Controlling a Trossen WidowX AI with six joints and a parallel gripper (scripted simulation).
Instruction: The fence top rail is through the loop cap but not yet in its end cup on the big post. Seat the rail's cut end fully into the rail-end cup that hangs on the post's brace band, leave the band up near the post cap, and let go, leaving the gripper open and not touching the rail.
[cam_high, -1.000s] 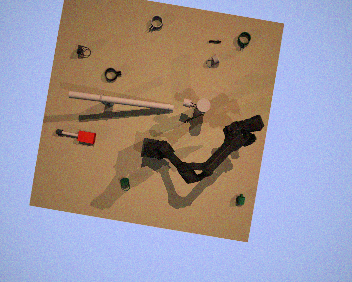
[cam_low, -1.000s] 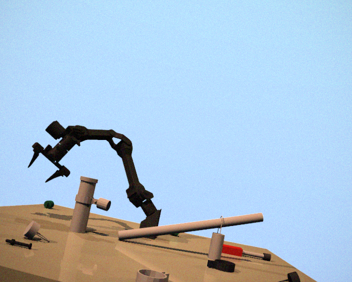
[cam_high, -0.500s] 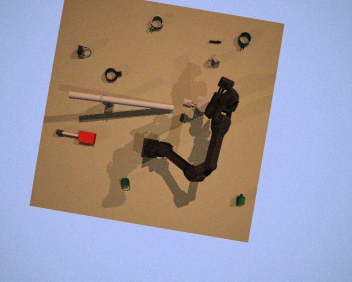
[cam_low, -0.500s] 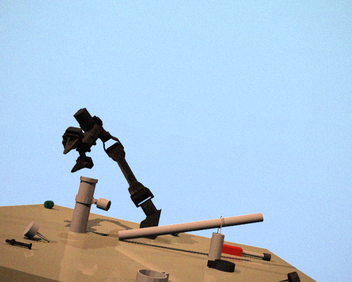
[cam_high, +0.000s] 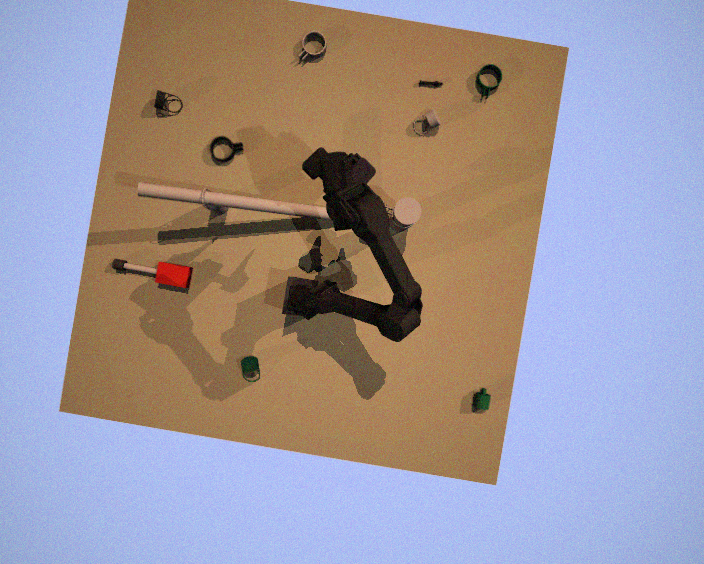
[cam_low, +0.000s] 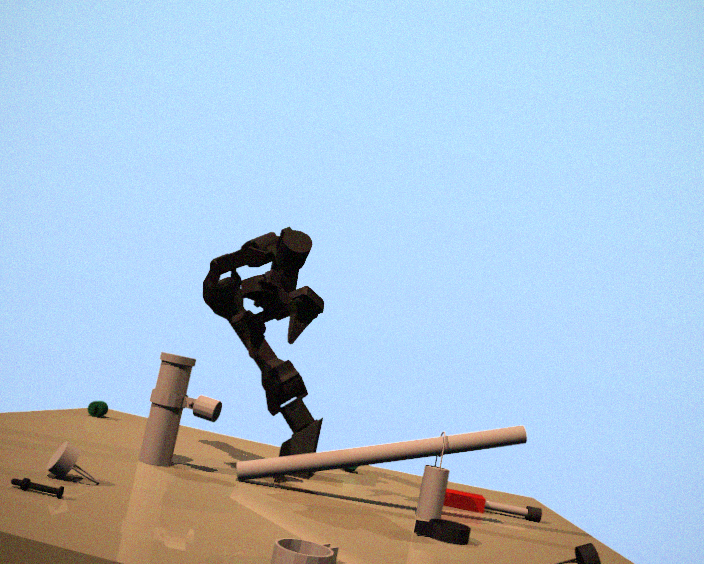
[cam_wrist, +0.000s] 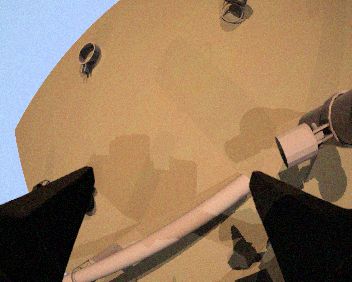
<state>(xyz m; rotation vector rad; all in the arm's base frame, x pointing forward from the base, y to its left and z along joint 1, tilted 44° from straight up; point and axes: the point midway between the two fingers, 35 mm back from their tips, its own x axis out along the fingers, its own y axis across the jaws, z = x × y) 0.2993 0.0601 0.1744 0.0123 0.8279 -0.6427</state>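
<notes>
Right now the rail-end cup is 5 cm behind my gripper tip, 11 cm to the right of it and 13 cm below it. The rest, counted from my gripper tip: loop cap 8 cm behind, 35 cm to the left, 14 cm below; then green cap 55 cm behind, 19 cm to the left, 23 cm below; then small bolt 35 cm ahead, 20 cm to the right, 24 cm below.
</notes>
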